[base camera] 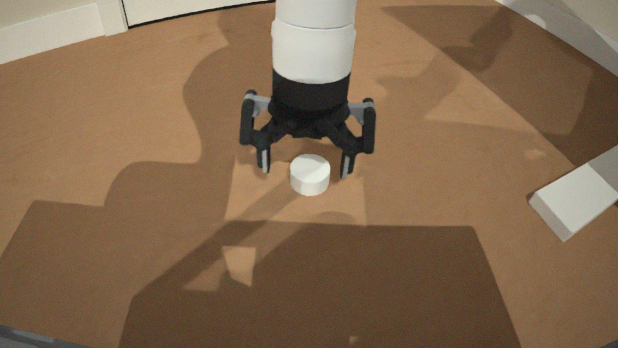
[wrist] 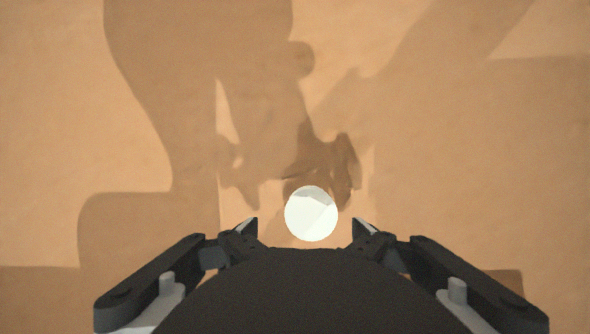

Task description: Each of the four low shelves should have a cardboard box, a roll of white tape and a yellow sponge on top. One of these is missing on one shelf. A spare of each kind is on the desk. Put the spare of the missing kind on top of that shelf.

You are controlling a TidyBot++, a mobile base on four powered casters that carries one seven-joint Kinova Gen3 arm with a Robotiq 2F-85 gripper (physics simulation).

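A roll of white tape, seen as a short white cylinder, lies flat on the brown floor. My gripper is open and points down, with nothing held. In the base camera view its fingers stand to the left and right of the roll. In the wrist view the roll shows between the fingertips and slightly ahead of them, apart from both. How far the fingertips are above the floor is hard to tell. The desk, a cardboard box and a yellow sponge do not show in these views.
A white block-like thing stands at the right edge of the base camera view; whether it is part of a shelf I cannot tell. White baseboards run along the walls at the back left and back right. Large shadows cross the floor.
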